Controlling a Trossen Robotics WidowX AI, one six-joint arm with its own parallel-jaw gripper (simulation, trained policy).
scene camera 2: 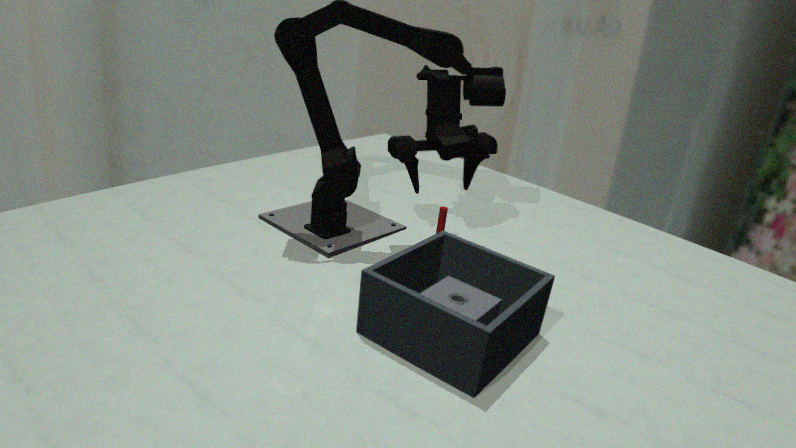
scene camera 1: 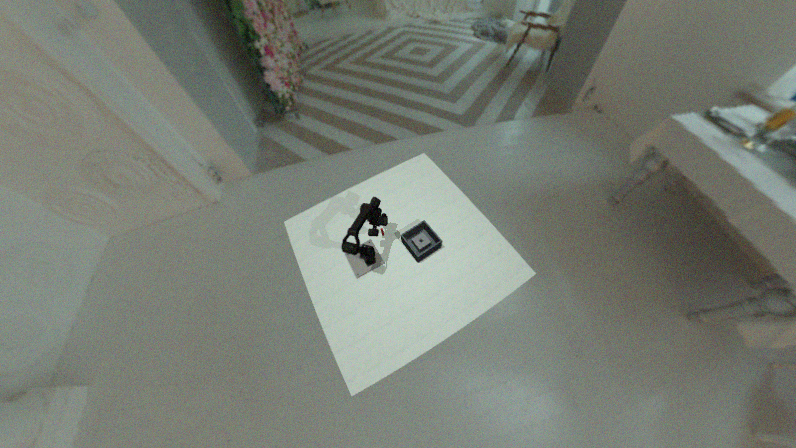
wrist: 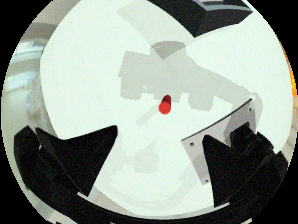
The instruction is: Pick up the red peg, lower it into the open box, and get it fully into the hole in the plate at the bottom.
I see my gripper [scene camera 2: 441, 191], a dark box [scene camera 2: 468, 355] and a grey plate [scene camera 2: 465, 299].
The dark box shows as well in scene camera 1 [scene camera 1: 436, 242]. My gripper shows as well in the wrist view [wrist: 161, 135].
